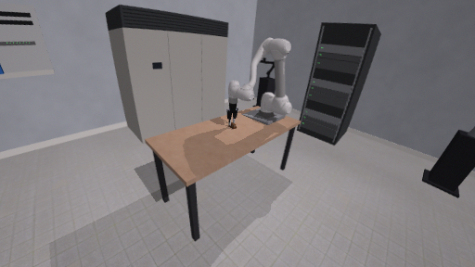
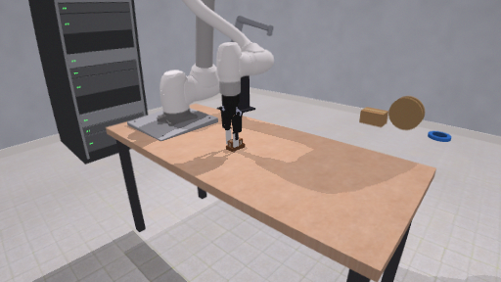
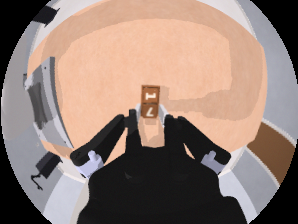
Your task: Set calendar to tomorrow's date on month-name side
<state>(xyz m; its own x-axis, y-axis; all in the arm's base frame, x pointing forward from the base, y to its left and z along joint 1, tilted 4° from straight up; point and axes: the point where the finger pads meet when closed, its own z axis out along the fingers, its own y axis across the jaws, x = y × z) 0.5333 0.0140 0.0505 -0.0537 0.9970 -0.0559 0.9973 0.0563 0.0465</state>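
Now: hand 20 mm to the right of the small brown wooden tray and 40 mm above it.
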